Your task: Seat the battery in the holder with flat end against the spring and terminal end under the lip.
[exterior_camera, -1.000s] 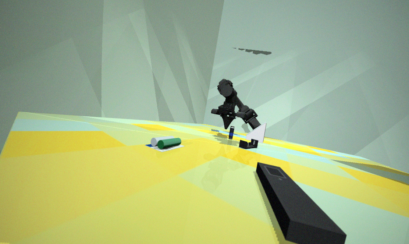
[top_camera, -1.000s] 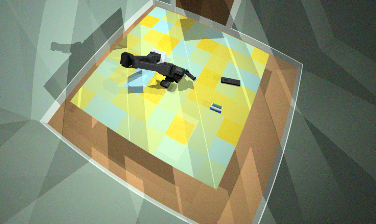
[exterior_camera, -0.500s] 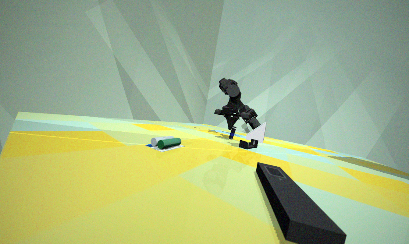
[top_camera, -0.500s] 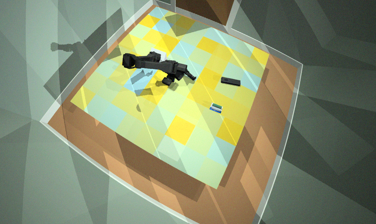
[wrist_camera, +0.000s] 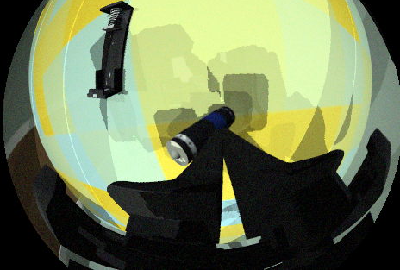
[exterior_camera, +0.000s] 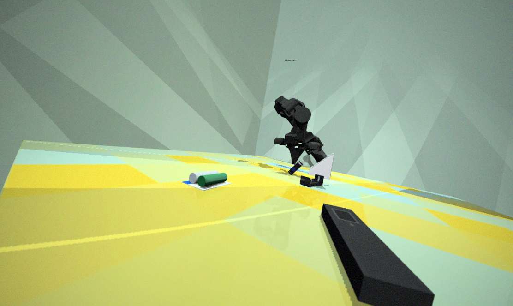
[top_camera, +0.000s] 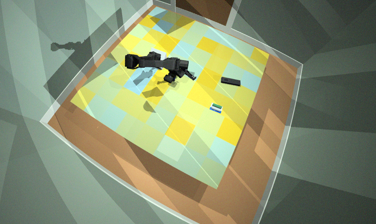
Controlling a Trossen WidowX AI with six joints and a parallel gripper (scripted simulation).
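Now: the battery 1 cm to the left of my gripper tip and 1 cm below it. From my gripper tip the other things lie so: long black box 43 cm ahead, 18 cm to the left, 3 cm below.
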